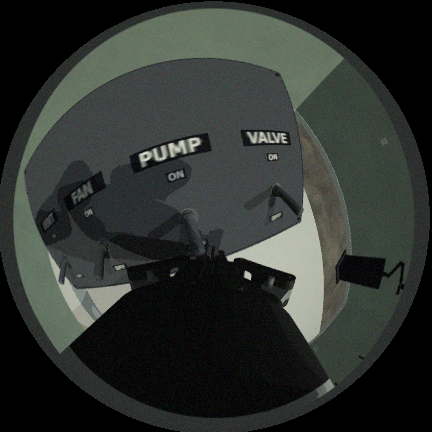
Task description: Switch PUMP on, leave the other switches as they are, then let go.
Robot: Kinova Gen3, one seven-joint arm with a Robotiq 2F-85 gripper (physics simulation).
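Frame: origin at the arm's base, x ahead, y left, z up, level; centimetres.
Seen in the pictures: gripper, between the fingertips: (212, 253).
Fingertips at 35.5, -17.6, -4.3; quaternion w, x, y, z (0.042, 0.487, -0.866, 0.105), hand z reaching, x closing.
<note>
Offsets run from my fingertips to a thing's top centre, as dx, dy, dz. "spot": to the spot under its first point.
A dark grey panel (215, 95) carries several lever switches. The PUMP label @(+11.8, -0.9, +6.4) (171, 151) is at its middle, with an ON mark @(spot: +9.5, -0.4, +4.7) (175, 175) below it. The PUMP lever @(spot: +3.8, +0.7, +5.1) (193, 232) points down, away from its ON mark, and its tip is close to my fingertips. My gripper (212, 253) is shut and empty, at the lower end of the PUMP lever; whether they touch cannot be told. The gripper hides the area under the lever's tip.
The VALVE lever @(spot: +1.5, -10.5, +4.7) (287, 199) is right of PUMP and points down. The FAN lever @(spot: +6.0, +12.1, +4.8) (100, 261) and the VENT lever @(spot: +8.5, +23.7, +4.5) (63, 270) are on the left and point down. A black box-shaped object (362, 270) with a thin bent arm is at the far right.
</note>
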